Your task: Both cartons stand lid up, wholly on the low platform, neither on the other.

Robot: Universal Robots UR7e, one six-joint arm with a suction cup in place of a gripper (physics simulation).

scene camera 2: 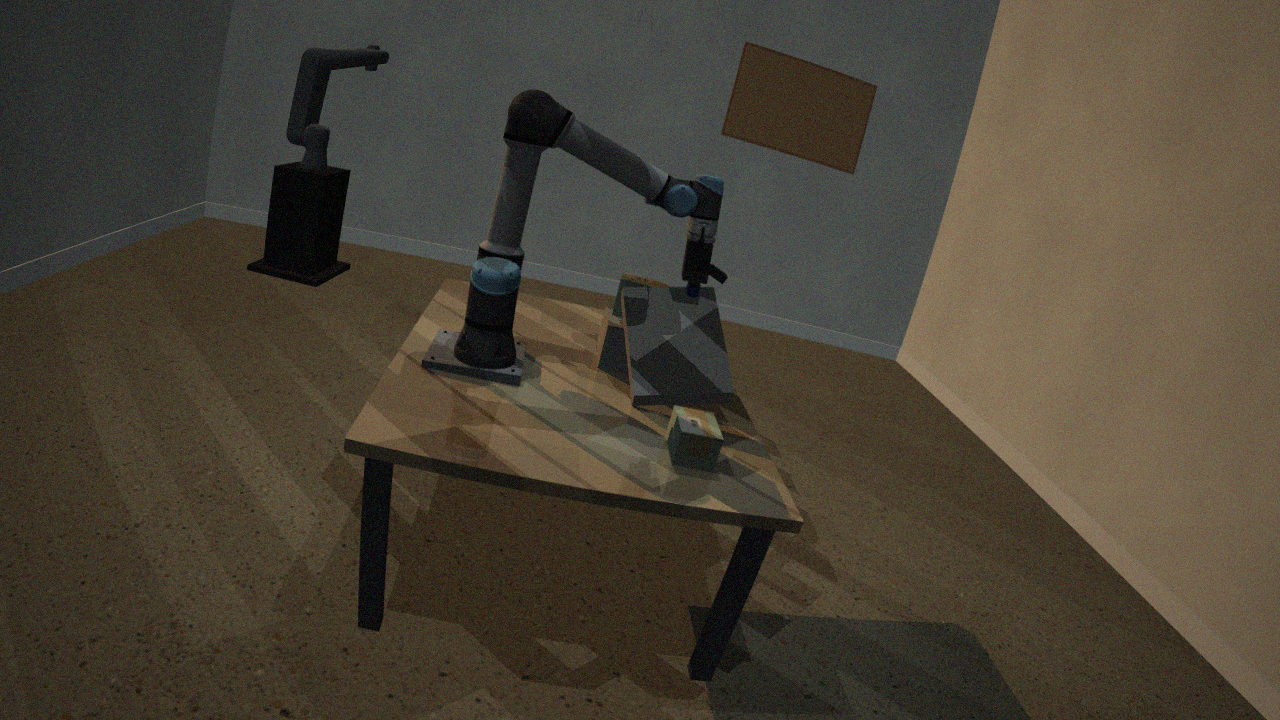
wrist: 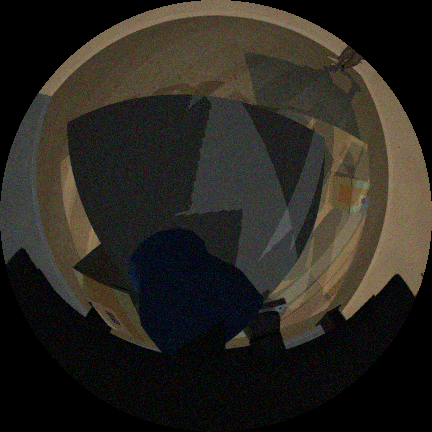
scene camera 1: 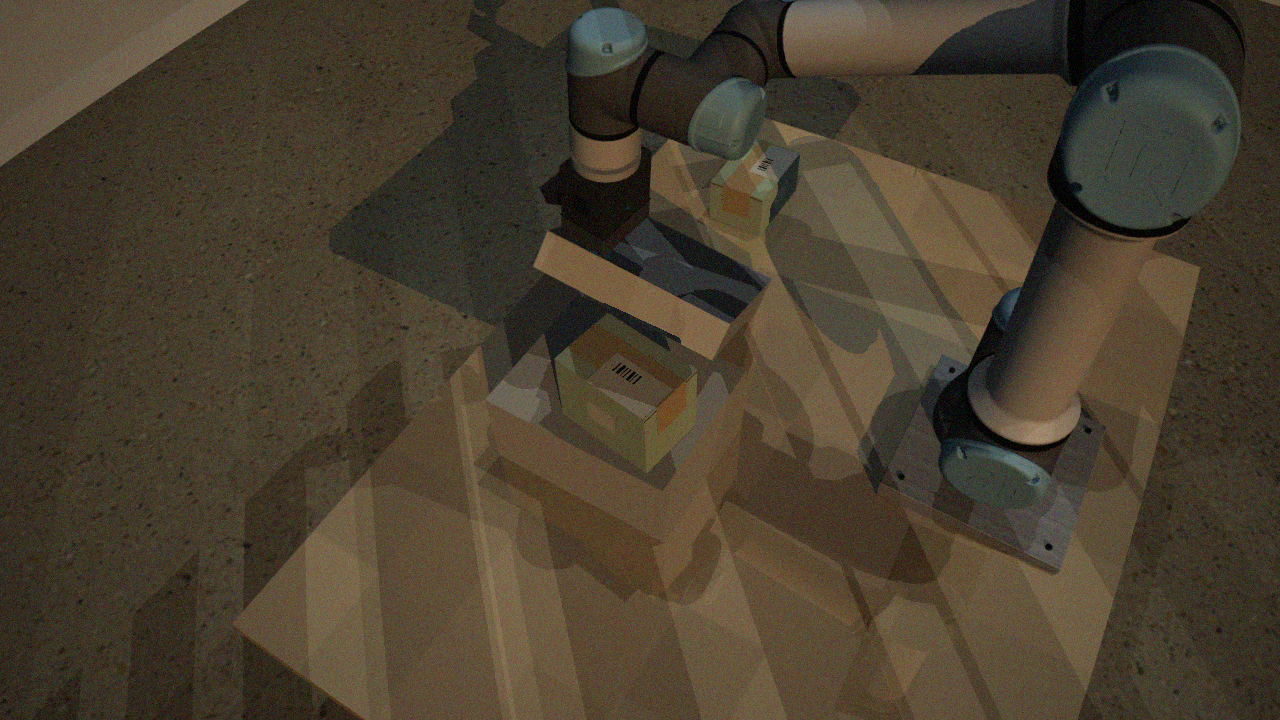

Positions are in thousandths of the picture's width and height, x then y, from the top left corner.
Labels:
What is my suction cup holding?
A low grey platform.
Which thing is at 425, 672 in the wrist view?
My suction cup.

